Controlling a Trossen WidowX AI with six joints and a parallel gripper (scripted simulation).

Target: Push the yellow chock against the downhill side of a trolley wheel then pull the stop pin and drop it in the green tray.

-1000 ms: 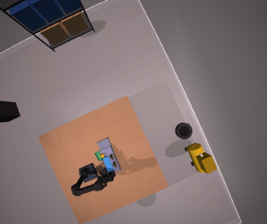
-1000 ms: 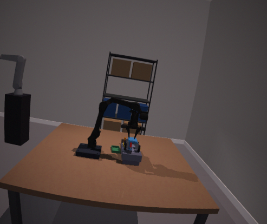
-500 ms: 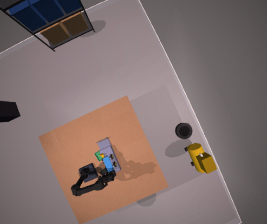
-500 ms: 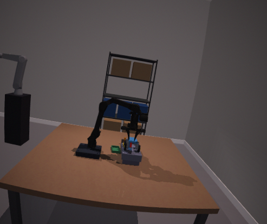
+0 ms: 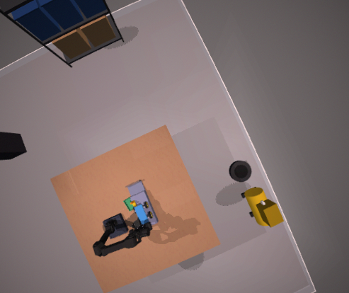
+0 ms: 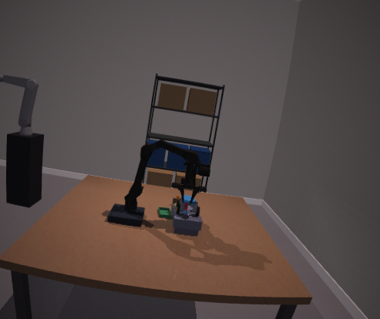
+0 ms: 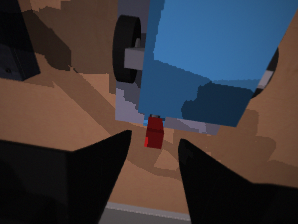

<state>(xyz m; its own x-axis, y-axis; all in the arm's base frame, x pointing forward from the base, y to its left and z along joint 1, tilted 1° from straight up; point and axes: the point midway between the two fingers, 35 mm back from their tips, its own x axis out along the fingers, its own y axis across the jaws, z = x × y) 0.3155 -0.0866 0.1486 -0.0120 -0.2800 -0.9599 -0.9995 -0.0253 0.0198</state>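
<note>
Right now my gripper tip is 1 cm to the left of the red-headed stop pin and 4 cm above it. Also, from my gripper tip: blue trolley (2 cm ahead, 10 cm to the left, 5 cm below); then yellow chock (4 cm behind, 20 cm to the left, 8 cm below); then grey ramp (2 cm ahead, 10 cm to the left, 12 cm below).
</note>
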